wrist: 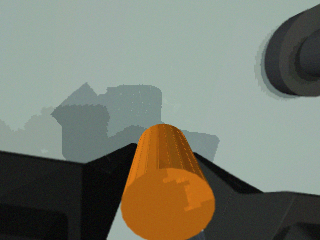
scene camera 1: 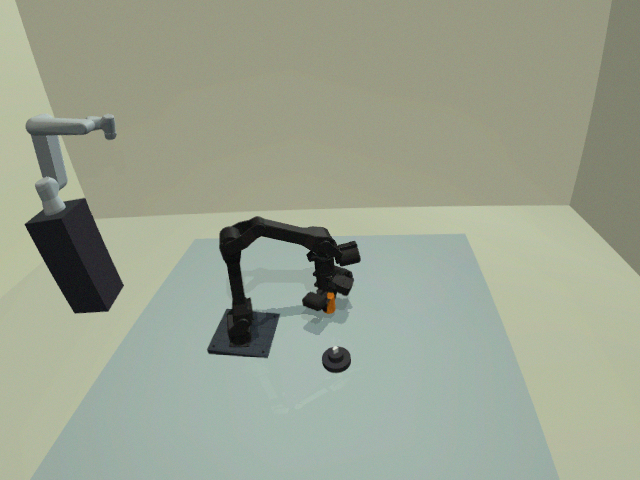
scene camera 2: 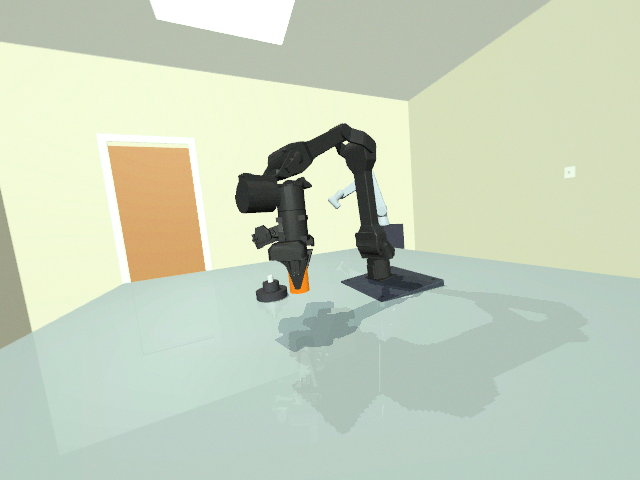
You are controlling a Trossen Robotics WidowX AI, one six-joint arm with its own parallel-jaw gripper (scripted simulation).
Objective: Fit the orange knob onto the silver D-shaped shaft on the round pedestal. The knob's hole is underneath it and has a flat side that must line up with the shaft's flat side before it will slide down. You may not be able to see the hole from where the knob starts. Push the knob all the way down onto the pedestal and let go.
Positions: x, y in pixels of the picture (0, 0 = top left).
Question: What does my gripper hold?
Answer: An orange knob.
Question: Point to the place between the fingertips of my gripper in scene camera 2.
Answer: At 299, 286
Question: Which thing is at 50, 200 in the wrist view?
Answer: My gripper.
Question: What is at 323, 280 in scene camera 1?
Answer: My gripper.
